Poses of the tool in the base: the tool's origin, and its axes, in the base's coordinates. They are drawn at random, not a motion.
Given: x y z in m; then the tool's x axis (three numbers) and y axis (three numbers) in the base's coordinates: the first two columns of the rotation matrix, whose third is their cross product.
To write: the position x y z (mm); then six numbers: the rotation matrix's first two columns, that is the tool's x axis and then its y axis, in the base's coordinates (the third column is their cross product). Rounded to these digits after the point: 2 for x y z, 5 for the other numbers.
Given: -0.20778 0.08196 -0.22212 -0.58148 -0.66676 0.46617 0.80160 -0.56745 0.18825
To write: -207.78 81.96 -222.12 -0.58148 -0.66676 0.46617 0.80160 -0.56745 0.18825
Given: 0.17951 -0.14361 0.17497 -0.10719 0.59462 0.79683 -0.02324 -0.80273 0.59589
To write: 179.51 -143.61 174.97 -0.10719 0.59462 0.79683 -0.02324 -0.80273 0.59589
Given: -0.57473 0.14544 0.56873 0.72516 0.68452 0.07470 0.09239 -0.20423 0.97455
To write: -574.73 145.44 568.73 0.72516 0.68452 0.07470 0.09239 -0.20423 0.97455
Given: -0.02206 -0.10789 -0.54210 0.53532 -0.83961 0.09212 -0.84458 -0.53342 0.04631
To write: -22.06 -107.89 -542.10 0.53532 -0.83961 0.09212 -0.84458 -0.53342 0.04631
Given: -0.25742 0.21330 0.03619 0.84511 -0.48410 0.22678 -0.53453 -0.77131 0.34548
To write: -257.42 213.30 36.19 0.84511 -0.48410 0.22678 -0.53453 -0.77131 0.34548
